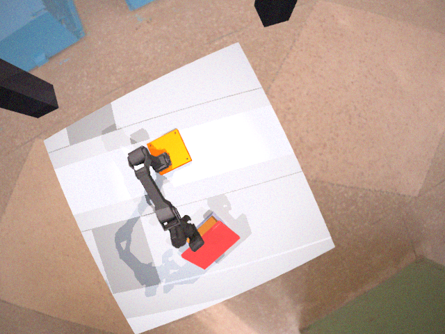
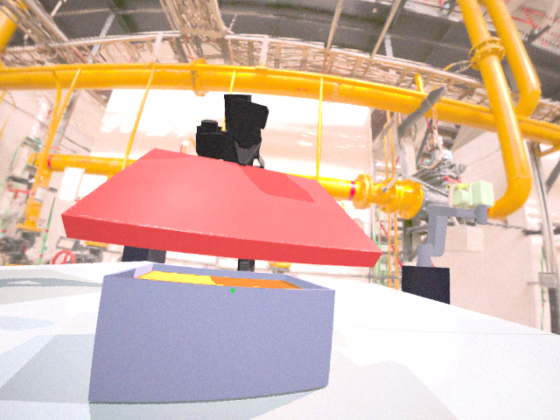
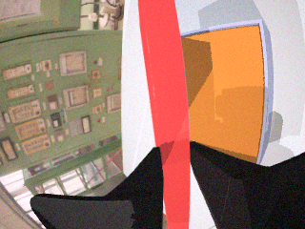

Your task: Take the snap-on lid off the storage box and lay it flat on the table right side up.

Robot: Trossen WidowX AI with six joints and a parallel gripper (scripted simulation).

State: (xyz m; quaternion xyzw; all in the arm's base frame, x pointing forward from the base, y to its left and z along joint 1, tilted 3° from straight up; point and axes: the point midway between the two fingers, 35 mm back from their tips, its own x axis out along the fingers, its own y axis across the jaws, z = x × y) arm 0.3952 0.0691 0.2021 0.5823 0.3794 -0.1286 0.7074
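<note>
The lid is 60 mm ahead of my gripper tip, 50 mm below it and 30 mm to the left of it. From my gripper tip the other things lie so: storage box 190 mm below, 30 mm ahead, 10 mm to the left.
</note>
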